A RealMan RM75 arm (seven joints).
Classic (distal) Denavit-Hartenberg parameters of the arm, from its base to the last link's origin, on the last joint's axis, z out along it. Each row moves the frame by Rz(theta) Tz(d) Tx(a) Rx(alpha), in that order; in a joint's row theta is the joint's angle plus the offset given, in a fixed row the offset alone. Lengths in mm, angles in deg.
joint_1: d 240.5, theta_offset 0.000, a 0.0, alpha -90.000
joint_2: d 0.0, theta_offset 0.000, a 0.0, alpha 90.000
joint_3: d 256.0, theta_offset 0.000, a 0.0, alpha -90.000
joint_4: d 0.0, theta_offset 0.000, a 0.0, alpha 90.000
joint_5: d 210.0, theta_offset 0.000, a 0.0, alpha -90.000
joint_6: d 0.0, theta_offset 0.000, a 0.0, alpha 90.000
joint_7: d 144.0, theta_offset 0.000, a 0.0, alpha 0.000
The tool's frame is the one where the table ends.
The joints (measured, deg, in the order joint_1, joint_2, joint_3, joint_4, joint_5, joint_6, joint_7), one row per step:
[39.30 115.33 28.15 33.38 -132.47 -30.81 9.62]
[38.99 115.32 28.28 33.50 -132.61 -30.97 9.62]
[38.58 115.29 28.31 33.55 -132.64 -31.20 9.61]
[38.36 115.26 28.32 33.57 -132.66 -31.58 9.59]
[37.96 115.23 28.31 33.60 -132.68 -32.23 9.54]
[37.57 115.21 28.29 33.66 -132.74 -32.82 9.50]
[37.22 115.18 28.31 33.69 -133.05 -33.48 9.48]
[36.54 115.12 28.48 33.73 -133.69 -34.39 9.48]
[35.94 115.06 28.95 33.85 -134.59 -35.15 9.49]
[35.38 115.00 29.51 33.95 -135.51 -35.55 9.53]
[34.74 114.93 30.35 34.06 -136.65 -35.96 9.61]
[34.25 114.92 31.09 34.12 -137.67 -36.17 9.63]
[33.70 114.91 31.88 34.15 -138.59 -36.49 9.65]
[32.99 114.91 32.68 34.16 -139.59 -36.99 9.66]
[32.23 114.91 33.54 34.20 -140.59 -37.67 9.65]
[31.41 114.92 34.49 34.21 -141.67 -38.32 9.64]
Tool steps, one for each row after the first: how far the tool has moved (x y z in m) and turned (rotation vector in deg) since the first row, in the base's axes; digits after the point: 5 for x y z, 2 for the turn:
[0.00081 -0.00093 0.00023 0.07 0.20 -0.11]
[0.00272 -0.00220 0.00064 0.18 0.37 -0.34]
[0.00328 -0.00277 0.00123 0.34 0.61 -0.29]
[0.00432 -0.00398 0.00206 0.60 1.01 -0.23]
[0.00521 -0.00535 0.00266 0.80 1.38 -0.16]
[0.00573 -0.00659 0.00335 0.99 1.67 0.15]
[0.00753 -0.00873 0.00462 1.31 2.04 0.48]
[0.00832 -0.01008 0.00613 1.69 2.39 0.91]
[0.00969 -0.01110 0.00748 1.98 2.53 1.11]
[0.01121 -0.01174 0.00945 2.42 2.72 1.27]
[0.01239 -0.01223 0.01072 2.73 2.74 1.42]
[0.01391 -0.01264 0.01242 3.18 2.88 1.47]
[0.01605 -0.01371 0.01427 3.68 3.07 1.52]
[0.01794 -0.01481 0.01649 4.30 3.41 1.63]
[0.02033 -0.01600 0.01885 4.95 3.69 1.68]

